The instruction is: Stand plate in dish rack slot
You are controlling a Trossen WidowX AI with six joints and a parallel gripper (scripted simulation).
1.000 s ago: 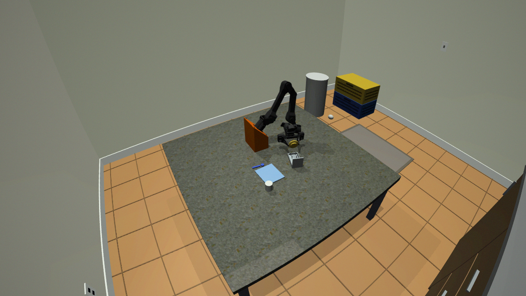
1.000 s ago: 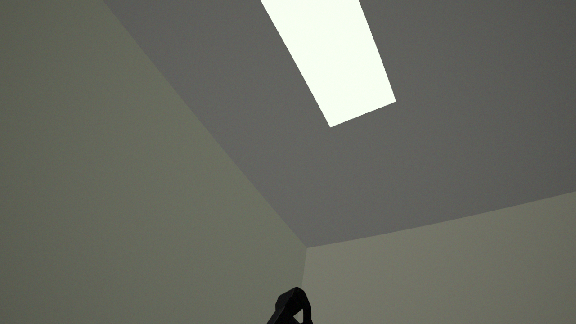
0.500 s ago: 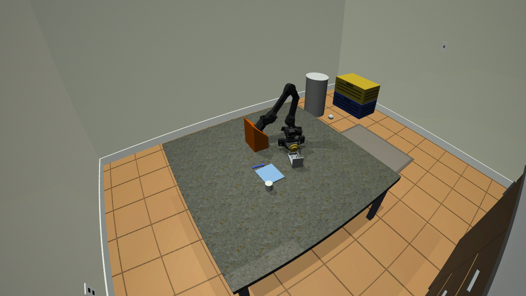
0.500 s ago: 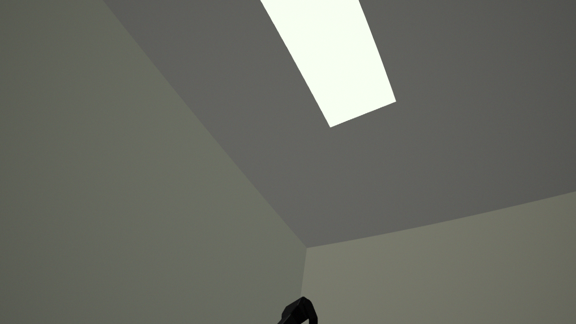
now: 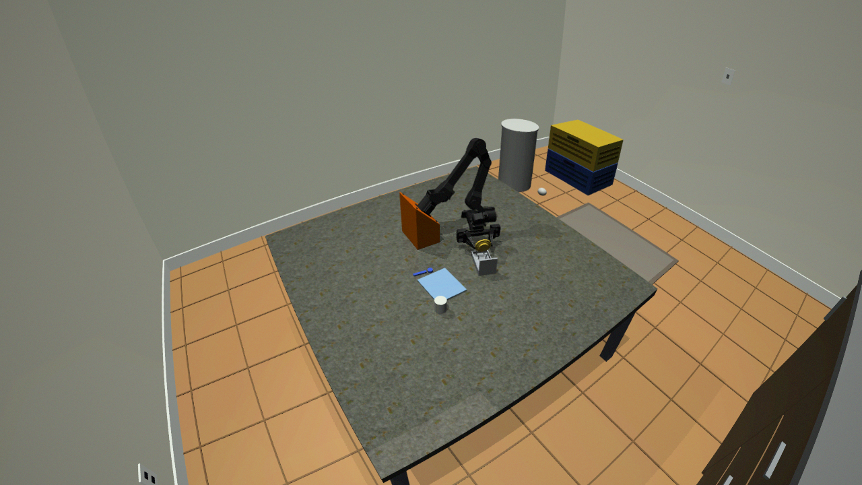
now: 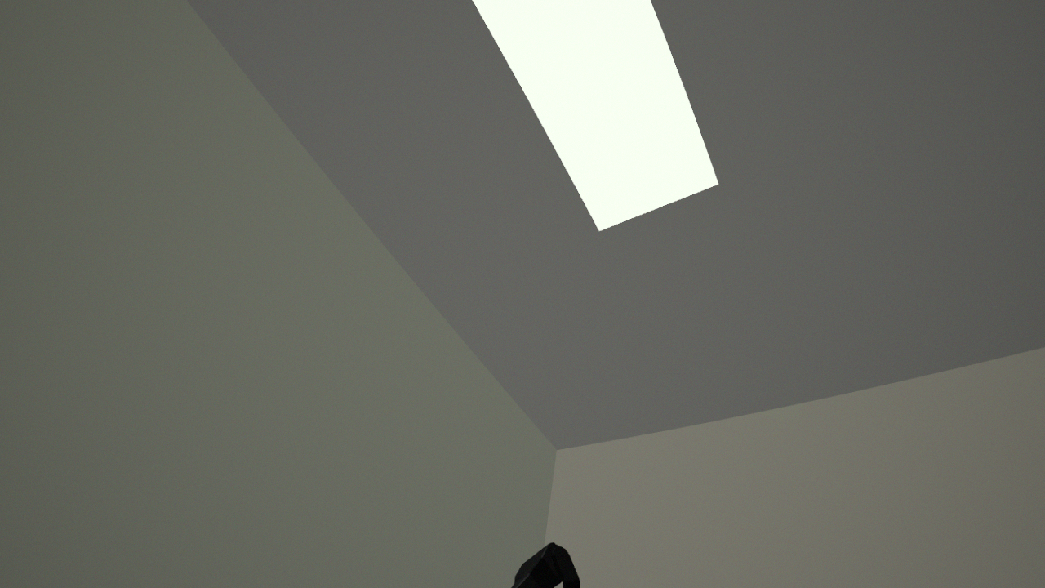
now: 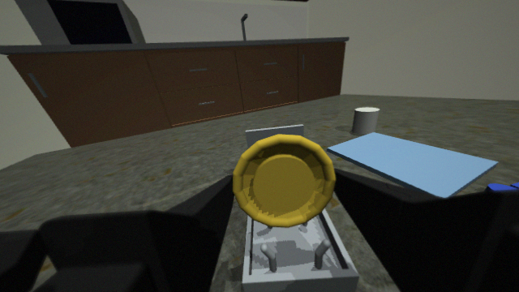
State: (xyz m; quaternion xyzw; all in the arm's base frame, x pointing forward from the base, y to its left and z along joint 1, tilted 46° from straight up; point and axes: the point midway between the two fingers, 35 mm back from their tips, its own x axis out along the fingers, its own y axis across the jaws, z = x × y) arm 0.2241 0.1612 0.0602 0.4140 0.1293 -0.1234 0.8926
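Now: gripper tip 50 mm above the grey dish rack, 20 mm short of it and 10 mm to the left of it. The rest, counted from my gripper tip: white cup (290 mm to the right, 160 mm ahead, 40 mm below); yellow plate (10 mm behind); blue spoon (240 mm to the right, 70 mm below, 50 mm behind).
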